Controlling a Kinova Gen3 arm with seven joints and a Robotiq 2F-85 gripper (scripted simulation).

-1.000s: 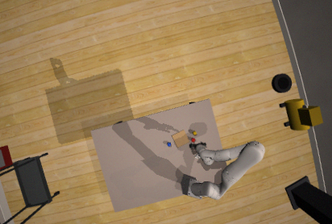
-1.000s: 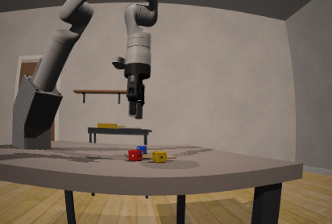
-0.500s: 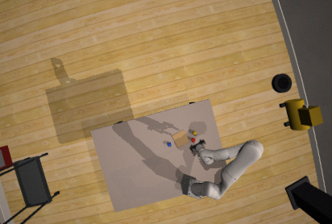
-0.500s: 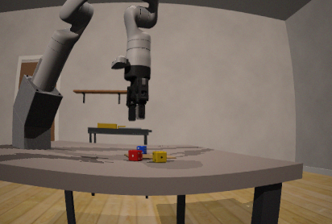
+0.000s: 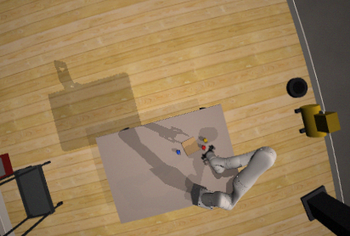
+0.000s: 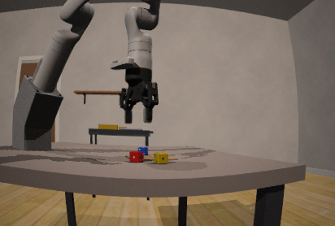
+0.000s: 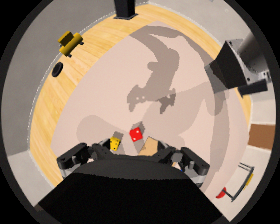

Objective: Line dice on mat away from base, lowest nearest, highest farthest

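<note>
My gripper is now 10 cm above the red die. From my hand the other things lie so: yellow die (10 cm below, 6 cm ahead, 4 cm to the right); tan mat (11 cm to the left, 11 cm below, 6 cm ahead); blue die (24 cm to the left, 10 cm below, 7 cm ahead).
</note>
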